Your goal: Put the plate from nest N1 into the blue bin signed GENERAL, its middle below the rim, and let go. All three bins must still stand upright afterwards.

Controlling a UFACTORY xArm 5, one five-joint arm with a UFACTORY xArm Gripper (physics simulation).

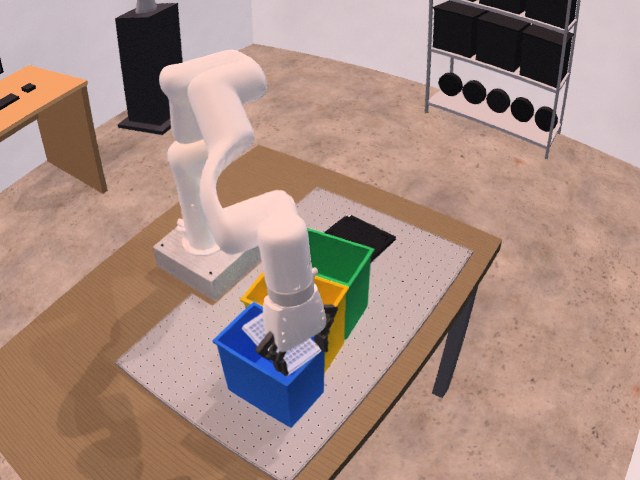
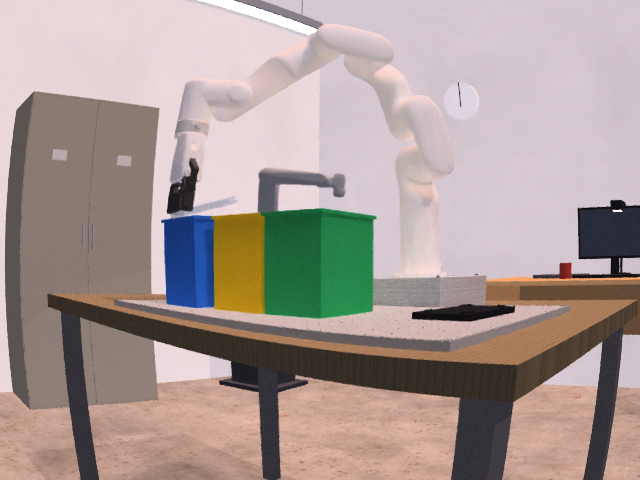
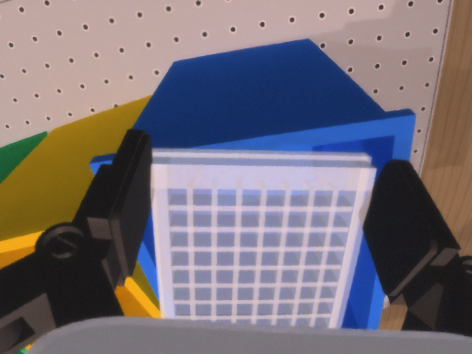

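Where they show: gripper, between the fingertips: (image 1: 302, 359) (image 2: 178, 212) (image 3: 265, 175); arm's base, origin of its link: (image 1: 205, 241) (image 2: 420, 277).
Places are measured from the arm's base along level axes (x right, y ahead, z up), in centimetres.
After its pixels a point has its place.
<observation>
My gripper (image 1: 302, 358) {y 44.2, x 34.2, z 13.3 cm} (image 2: 180, 200) {y 44.2, x 34.2, z 13.3 cm} (image 3: 265, 175) {y 44.2, x 34.2, z 13.3 cm} is shut on the white gridded plate (image 1: 254, 326) {y 33.5, x 31.9, z 15.3 cm} (image 2: 217, 204) {y 39.3, x 27.5, z 14.8 cm} (image 3: 260, 240) {y 42.0, x 33.2, z 14.2 cm}, one finger at each side edge. The plate is tilted: its end at the fingers is low, near the rim, and its far end rises toward the arm's base, above the rim. It hangs over the opening of the blue bin (image 1: 268, 382) {y 39.2, x 38.7, z 8.6 cm} (image 2: 179, 263) {y 44.6, x 33.4, z 2.9 cm} (image 3: 270, 95) {y 44.4, x 35.0, z 6.5 cm}, which stands upright. Whether the plate touches the rim is hard to tell. The GENERAL sign does not show. Nest N1 cannot be made out.
The yellow bin (image 1: 336, 343) {y 43.7, x 16.7, z -1.6 cm} (image 2: 238, 263) {y 43.7, x 18.0, z 3.1 cm} (image 3: 75, 170) {y 43.5, x 21.0, z 5.4 cm} stands close beside the blue bin, and the green bin (image 1: 338, 258) {y 36.9, x -0.6, z 6.6 cm} (image 2: 320, 263) {y 44.7, x -0.2, z 3.2 cm} beyond it; both are upright. A flat black object (image 1: 364, 235) {y 35.2, x -23.3, z -4.7 cm} (image 2: 462, 312) {y 41.3, x -24.1, z -4.6 cm} lies past the green bin on the perforated board (image 1: 418, 268) {y 52.4, x -17.7, z -5.9 cm} (image 2: 392, 330) {y 56.0, x -18.6, z -5.9 cm}.
</observation>
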